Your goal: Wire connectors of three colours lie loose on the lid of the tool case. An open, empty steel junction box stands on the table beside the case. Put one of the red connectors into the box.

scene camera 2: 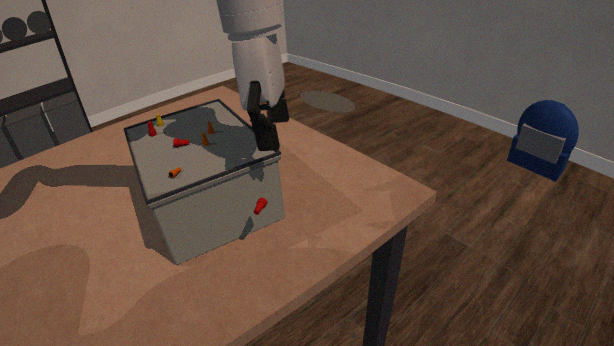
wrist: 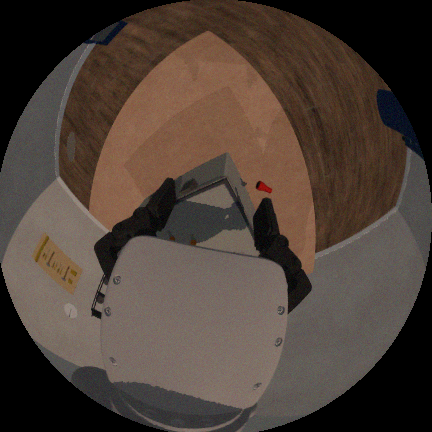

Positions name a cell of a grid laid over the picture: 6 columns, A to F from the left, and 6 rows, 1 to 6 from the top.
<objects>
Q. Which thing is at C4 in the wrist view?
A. My gripper.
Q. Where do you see a tool case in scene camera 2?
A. At C4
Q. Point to a tool case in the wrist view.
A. At C3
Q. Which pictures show my gripper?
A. Scene camera 2 and the wrist view: all of them.
</objects>
